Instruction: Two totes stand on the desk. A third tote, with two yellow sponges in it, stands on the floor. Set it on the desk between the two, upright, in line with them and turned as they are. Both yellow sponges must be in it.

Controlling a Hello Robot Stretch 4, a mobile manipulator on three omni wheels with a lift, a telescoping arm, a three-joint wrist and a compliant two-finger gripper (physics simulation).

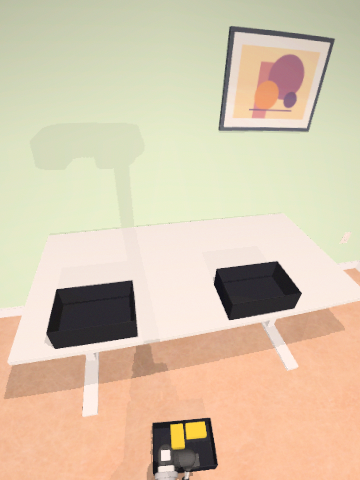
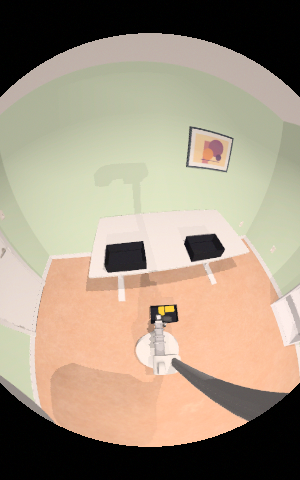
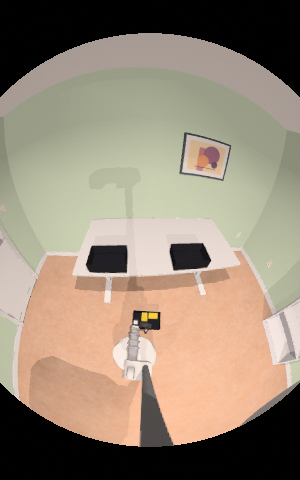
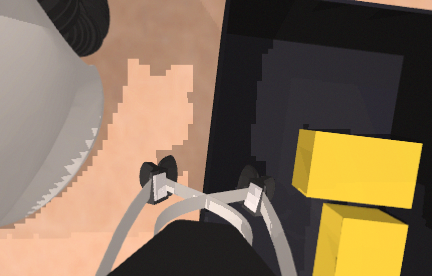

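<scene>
The black floor tote [image 1: 213, 445] [image 2: 173, 316] [image 3: 156, 323] [image 4: 214, 125] stands upright in front of the desk. One yellow sponge [image 1: 177, 436] [image 2: 161, 310] [image 3: 144, 316] [image 4: 362, 169] and a second yellow sponge [image 1: 196, 430] [image 2: 170, 309] [image 3: 153, 316] [image 4: 372, 245] lie in it, close together. My gripper [image 4: 208, 176] is partly open and empty, over the tote's near wall, one fingertip outside and one on the inner side. Whether the tips are below the rim is unclear. A left black tote [image 1: 95, 334] [image 2: 125, 266] [image 3: 107, 266] and a right black tote [image 1: 265, 305] [image 2: 207, 255] [image 3: 191, 264] stand on the desk, a gap between them.
The white desk [image 1: 180, 280] [image 2: 165, 240] [image 3: 148, 245] stands against the green wall, beyond the floor tote. Its legs [image 1: 90, 390] [image 1: 282, 347] reach the floor on both sides. My round base [image 2: 145, 350] [image 3: 120, 352] is just behind the floor tote. A white shelf unit stands at the far right.
</scene>
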